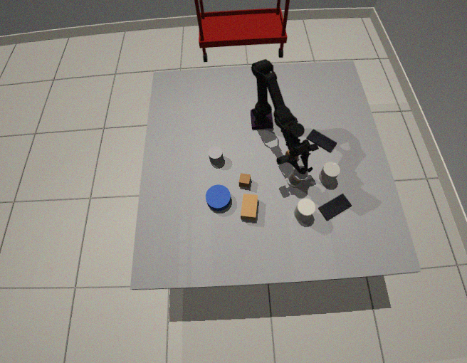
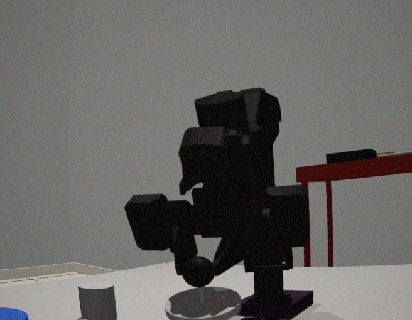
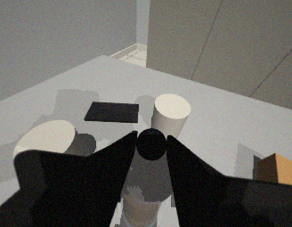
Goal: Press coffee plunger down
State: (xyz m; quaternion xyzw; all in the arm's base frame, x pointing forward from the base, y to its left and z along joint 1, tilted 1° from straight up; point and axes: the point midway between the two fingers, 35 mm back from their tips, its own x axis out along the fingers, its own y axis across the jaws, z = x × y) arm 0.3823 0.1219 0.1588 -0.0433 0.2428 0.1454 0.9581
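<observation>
The coffee press is 3 cm behind my gripper tip, 1 cm to the left of it and 8 cm below it. Also, from my gripper tip: grey cylinder: 21 cm behind, 39 cm to the right, 13 cm below; blue disc: 2 cm ahead, 40 cm to the right, 15 cm below.
</observation>
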